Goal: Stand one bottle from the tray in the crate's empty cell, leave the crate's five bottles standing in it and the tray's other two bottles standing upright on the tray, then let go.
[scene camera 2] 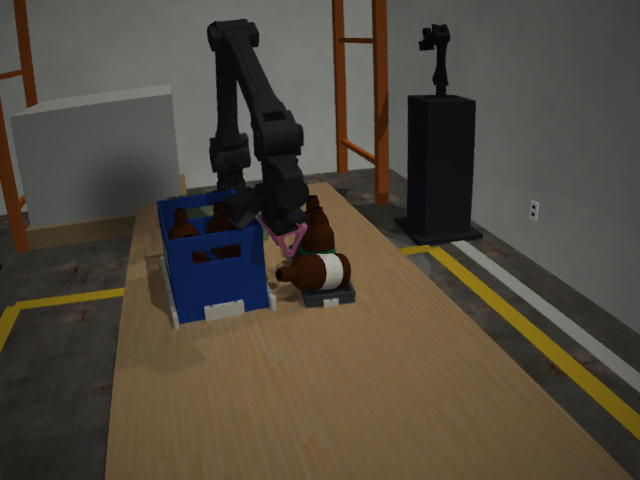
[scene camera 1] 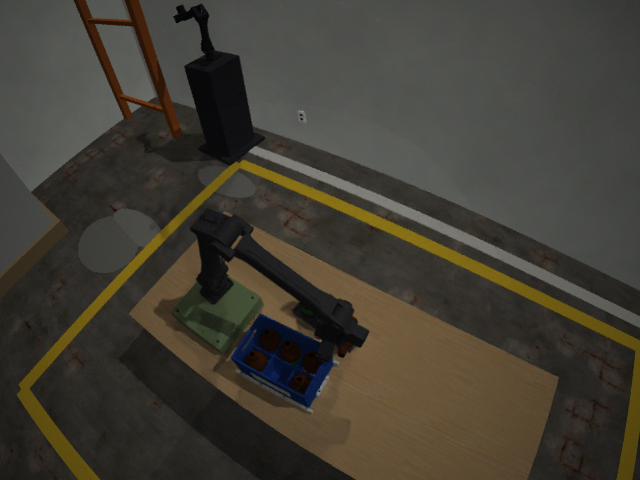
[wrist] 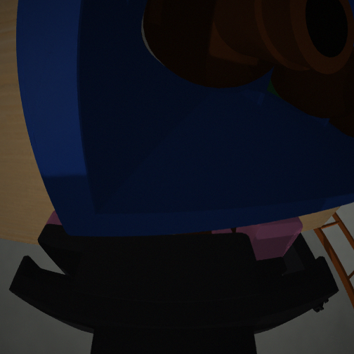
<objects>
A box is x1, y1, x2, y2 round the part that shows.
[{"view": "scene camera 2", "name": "green-labelled bottle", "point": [319, 238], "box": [301, 206, 334, 254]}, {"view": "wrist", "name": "white-labelled brown bottle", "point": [219, 51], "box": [140, 0, 353, 87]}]
</objects>
